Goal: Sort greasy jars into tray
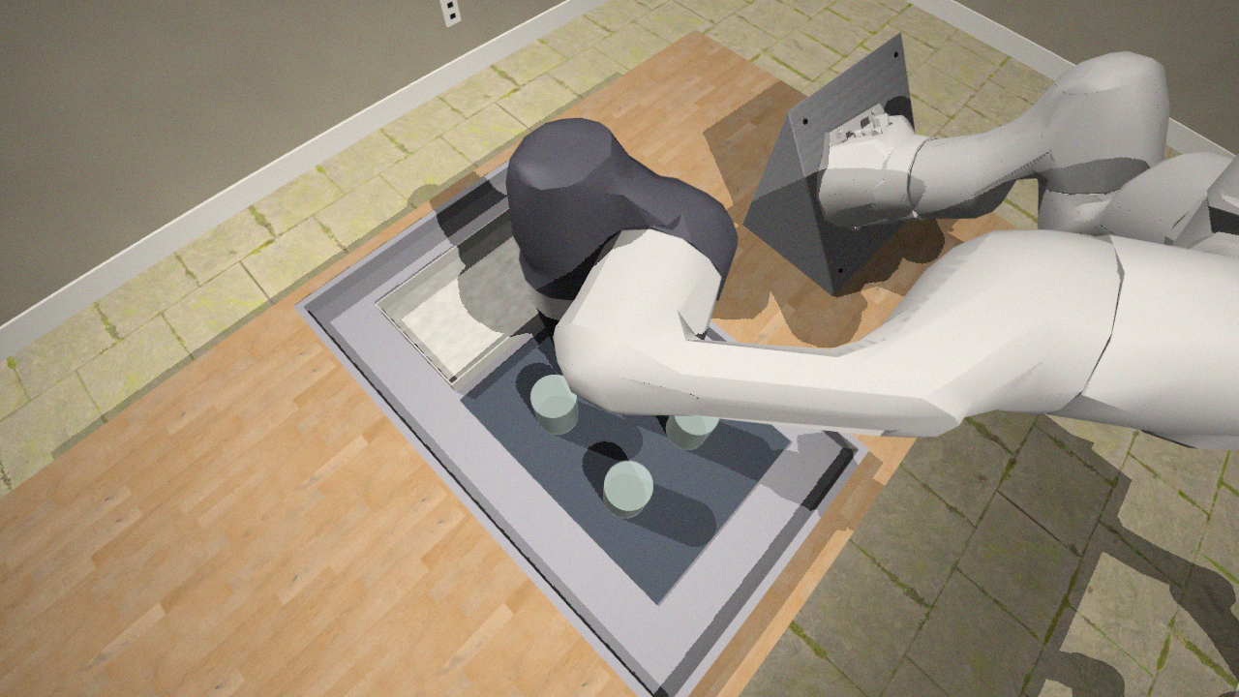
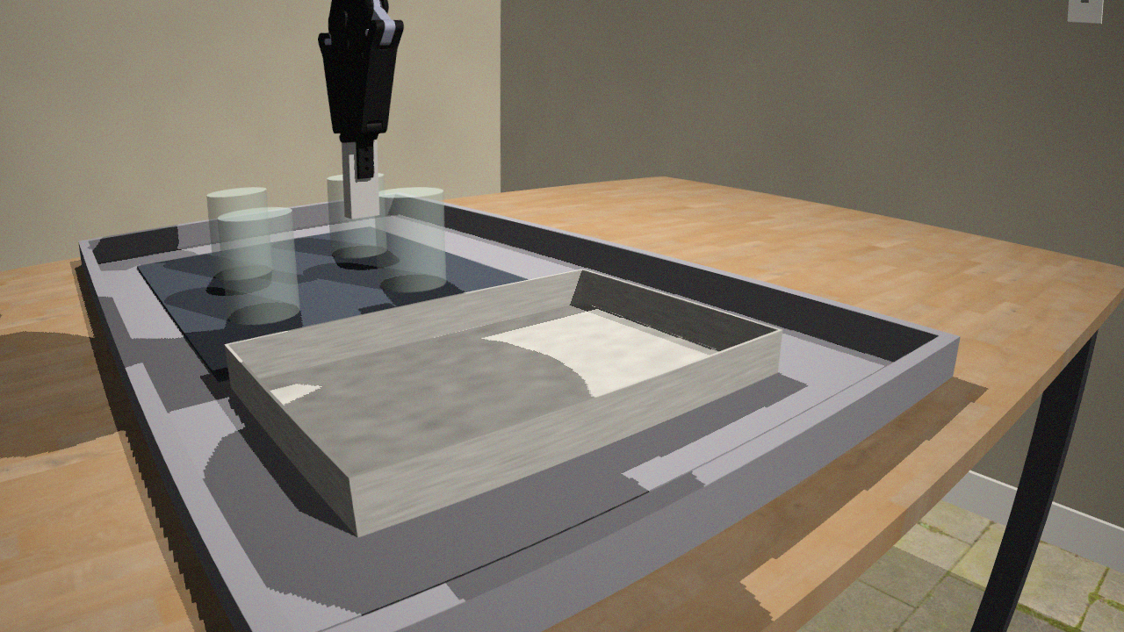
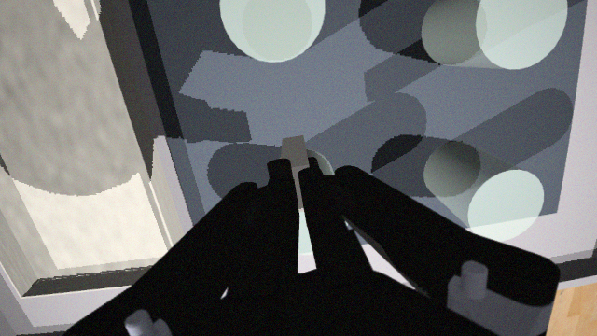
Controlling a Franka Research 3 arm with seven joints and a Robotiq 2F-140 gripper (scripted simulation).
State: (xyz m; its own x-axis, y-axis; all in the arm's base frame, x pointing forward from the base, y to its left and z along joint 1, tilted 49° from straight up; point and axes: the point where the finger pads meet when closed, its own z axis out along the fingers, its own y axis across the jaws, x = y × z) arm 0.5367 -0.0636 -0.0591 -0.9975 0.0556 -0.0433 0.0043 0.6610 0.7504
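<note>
Now: the steel table top 11 cm below my hand and 3 cm to the right of it. Round my hand: dark drying mat: 10 cm below, 8 cm to the left, 2 cm behind; tray: 24 cm to the right, 10 cm below, 2 cm behind.
</note>
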